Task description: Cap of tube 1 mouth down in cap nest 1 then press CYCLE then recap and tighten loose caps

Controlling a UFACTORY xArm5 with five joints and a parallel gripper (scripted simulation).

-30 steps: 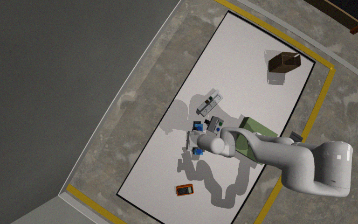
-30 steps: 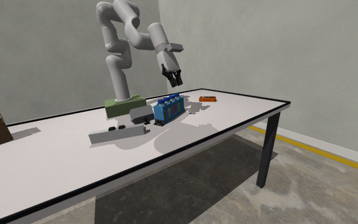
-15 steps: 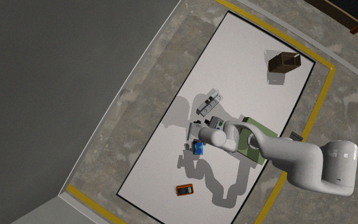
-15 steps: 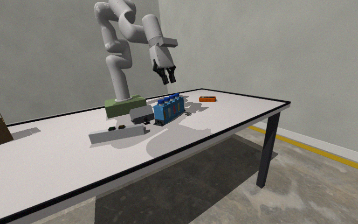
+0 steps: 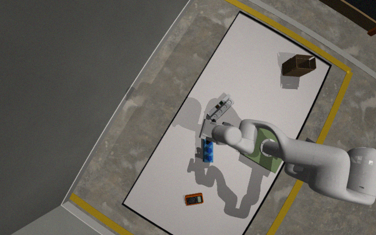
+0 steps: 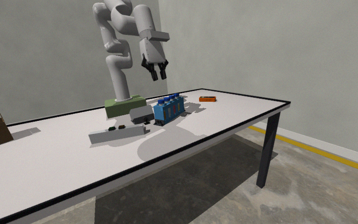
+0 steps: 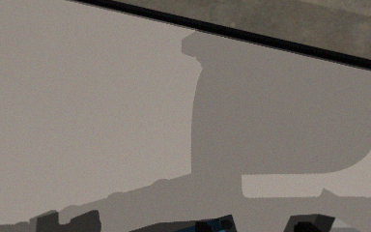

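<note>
Right now my hand is 130 mm past the blue cap, 140 mm to the right of it and 130 mm above it. Also, from my hand: green key 170 mm behind, 110 mm to the right, 180 mm below; grey key housing 150 mm behind, 90 mm to the right, 190 mm below; blue key 170 mm behind, 60 mm to the right, 180 mm below.
</note>
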